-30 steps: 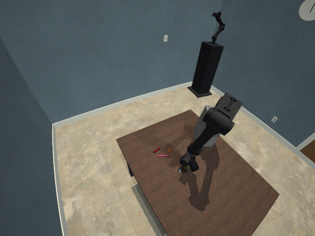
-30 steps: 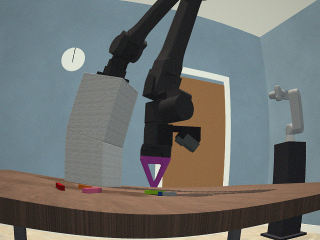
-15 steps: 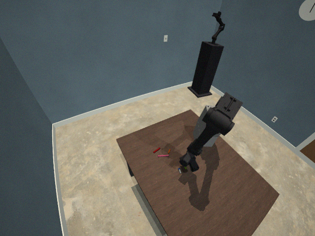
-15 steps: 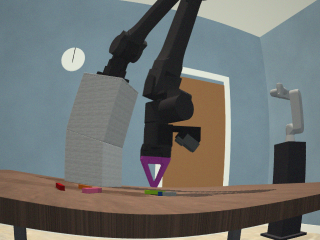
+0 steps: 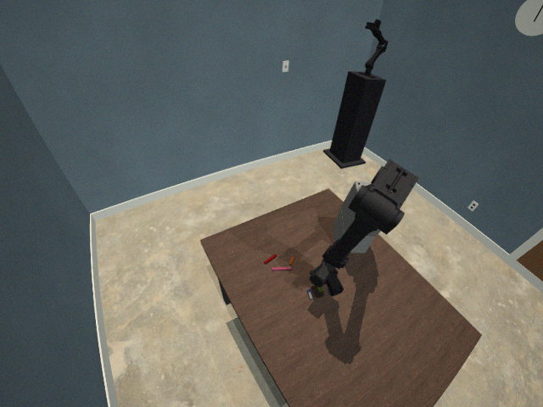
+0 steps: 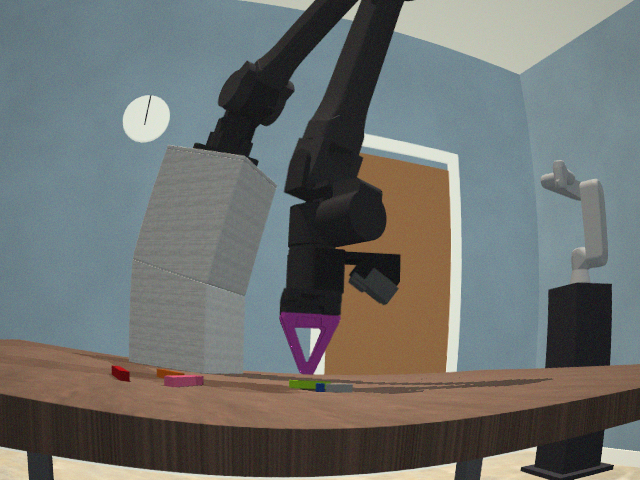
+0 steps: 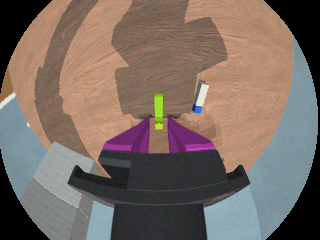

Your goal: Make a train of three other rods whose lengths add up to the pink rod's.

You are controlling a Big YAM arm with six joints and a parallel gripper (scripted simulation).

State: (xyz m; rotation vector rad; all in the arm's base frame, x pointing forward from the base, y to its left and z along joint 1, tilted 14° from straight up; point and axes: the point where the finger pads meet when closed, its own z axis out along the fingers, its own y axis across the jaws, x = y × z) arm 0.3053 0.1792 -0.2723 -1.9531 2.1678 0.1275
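My gripper is now 20 mm above the lime rod. Round my hand: orange rod (50 mm ahead, 170 mm to the right, 20 mm below); then grey rod (60 mm ahead, 30 mm to the left, 20 mm below); then blue rod (50 mm ahead, 10 mm to the left, 20 mm below).
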